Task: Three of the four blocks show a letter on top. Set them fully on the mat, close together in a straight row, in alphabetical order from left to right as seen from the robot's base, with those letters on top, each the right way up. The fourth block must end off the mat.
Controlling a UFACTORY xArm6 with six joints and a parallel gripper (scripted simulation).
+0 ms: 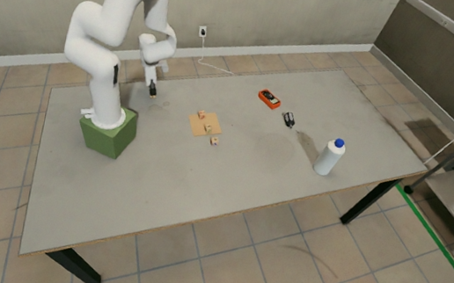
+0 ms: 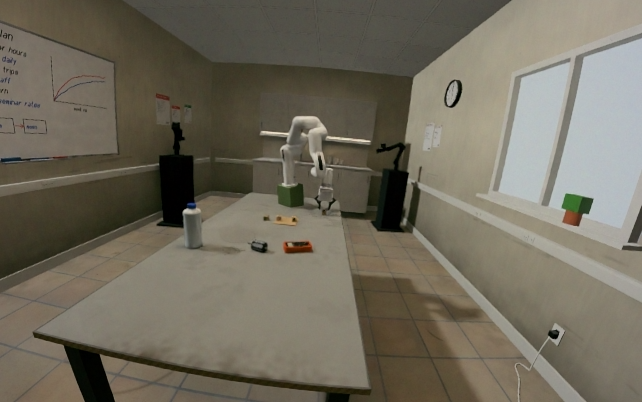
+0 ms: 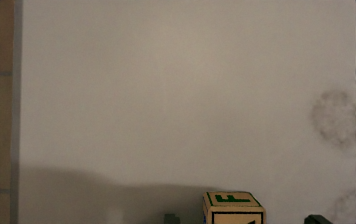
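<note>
Right now my hand is 25 cm to the left of the tan mat, 21 cm short of it and 5 cm above it. From my hand the other things lie so: white bottle 65 cm to the right, 65 cm ahead, 4 cm above; orange meter 61 cm ahead, 16 cm to the right, 4 cm below; small black object 64 cm ahead, 35 cm to the right, 3 cm below.
</note>
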